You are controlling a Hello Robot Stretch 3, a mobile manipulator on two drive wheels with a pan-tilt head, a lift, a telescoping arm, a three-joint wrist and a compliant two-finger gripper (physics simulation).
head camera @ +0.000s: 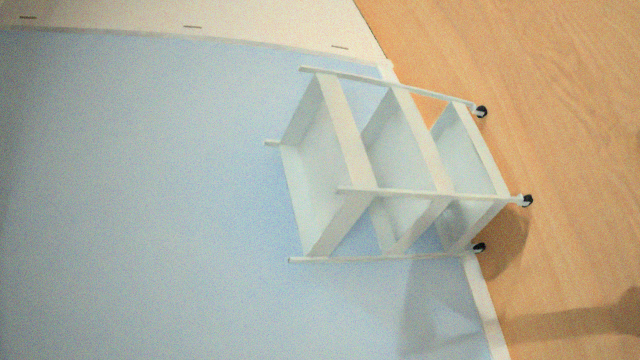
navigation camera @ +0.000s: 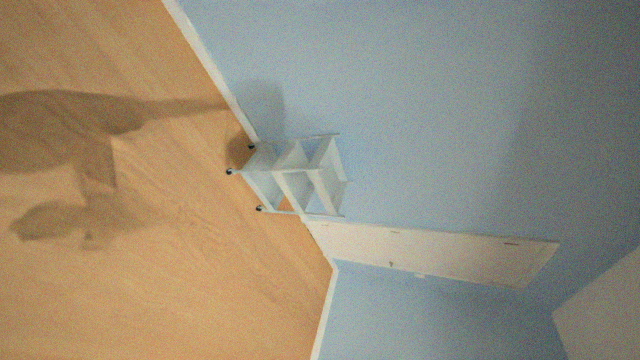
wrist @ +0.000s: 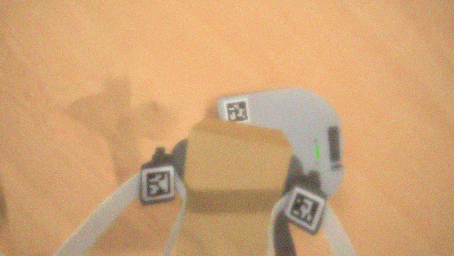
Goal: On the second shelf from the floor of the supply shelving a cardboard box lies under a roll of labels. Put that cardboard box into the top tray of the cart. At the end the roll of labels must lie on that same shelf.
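Places are measured from the robot's base along level axes (x ahead, y left, z up), in centimetres.
Pixels of known places: gripper, fingertip midpoint: (wrist: 236, 164).
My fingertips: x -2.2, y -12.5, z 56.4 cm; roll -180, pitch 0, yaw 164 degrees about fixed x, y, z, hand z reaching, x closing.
Note:
Behind a point stands the place of what it marks.
My gripper (wrist: 236, 164) {y -12.5, x -2.2, z 56.4 cm} is shut on a tan cardboard box (wrist: 227, 227) {y -9.8, x -1.6, z 60.7 cm} in the wrist view, with one fingertip at each side of it, above the wooden floor. The white three-tier cart (head camera: 422, 141) {y -15.9, x 118.7, z 44.2 cm} (navigation camera: 290, 192) {y -16.5, x 119.1, z 45.4 cm} stands by the blue wall and appears sideways in the head and navigation views. Its top tray (head camera: 346, 131) {y -15.6, x 118.5, z 69.7 cm} (navigation camera: 325, 192) {y -15.9, x 118.7, z 71.7 cm} is at the left end of the cart in the head view, with its bare inside showing. The supply shelving and the roll of labels do not show in these views.
A cream door (head camera: 200, 12) {y -80.8, x 217.0, z 98.5 cm} (navigation camera: 425, 250) {y -91.5, x 225.6, z 128.2 cm} is in the wall beside the cart. A white skirting board (head camera: 482, 295) {y 35.7, x 124.8, z 4.1 cm} (navigation camera: 200, 55) {y 72.3, x 95.6, z 2.8 cm} runs along the wall's foot. Shadows of the robot fall on the wooden floor (head camera: 565, 150) {y -17.5, x 91.8, z 0.0 cm} (navigation camera: 175, 280) {y -58.3, x 66.7, z 0.0 cm}. A wall corner shows beyond the door in the navigation view.

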